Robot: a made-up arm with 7 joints.
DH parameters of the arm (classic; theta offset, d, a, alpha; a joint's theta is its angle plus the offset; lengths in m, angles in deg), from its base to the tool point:
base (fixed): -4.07 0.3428 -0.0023 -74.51
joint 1: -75.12 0.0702 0.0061 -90
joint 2: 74 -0.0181 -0.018 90
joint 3: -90 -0.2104 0.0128 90
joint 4: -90 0.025 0.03 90
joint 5: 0 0.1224 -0.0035 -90
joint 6: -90 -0.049 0.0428 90
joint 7: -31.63 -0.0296 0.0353 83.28
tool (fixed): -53.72 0.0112 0 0
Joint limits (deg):
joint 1: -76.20..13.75
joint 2: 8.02..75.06
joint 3: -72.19..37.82
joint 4: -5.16..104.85
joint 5: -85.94..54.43
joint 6: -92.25..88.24
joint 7: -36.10..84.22
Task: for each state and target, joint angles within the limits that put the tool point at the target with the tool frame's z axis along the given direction. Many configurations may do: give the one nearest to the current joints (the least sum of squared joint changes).
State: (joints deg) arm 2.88 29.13 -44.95 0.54 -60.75 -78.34 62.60
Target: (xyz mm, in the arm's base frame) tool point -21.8 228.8 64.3 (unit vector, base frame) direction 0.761 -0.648 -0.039
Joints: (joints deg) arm 13.75 31.51 -44.21 49.72 -71.81 -73.02 57.37
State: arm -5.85 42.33 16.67 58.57 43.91 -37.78 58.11
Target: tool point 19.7 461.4 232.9 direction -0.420 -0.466 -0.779
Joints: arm -14.75 75.01 16.77 69.91 29.43 -22.74 4.31
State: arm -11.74 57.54 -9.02 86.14 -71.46 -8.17 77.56
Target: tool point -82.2 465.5 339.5 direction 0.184 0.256 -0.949
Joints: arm 13.75 74.81 -18.41 104.85 -35.84 -53.09 60.41
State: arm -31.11 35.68 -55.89 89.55 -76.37 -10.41 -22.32
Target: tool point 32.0 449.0 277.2 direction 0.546 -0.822 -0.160
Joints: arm -24.15 74.89 -42.94 104.85 -85.94 0.37 -24.99
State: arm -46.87 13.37 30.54 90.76 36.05 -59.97 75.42
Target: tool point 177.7 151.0 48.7 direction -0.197 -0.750 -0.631
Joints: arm -36.18 22.53 10.41 61.81 54.43 -75.93 55.46
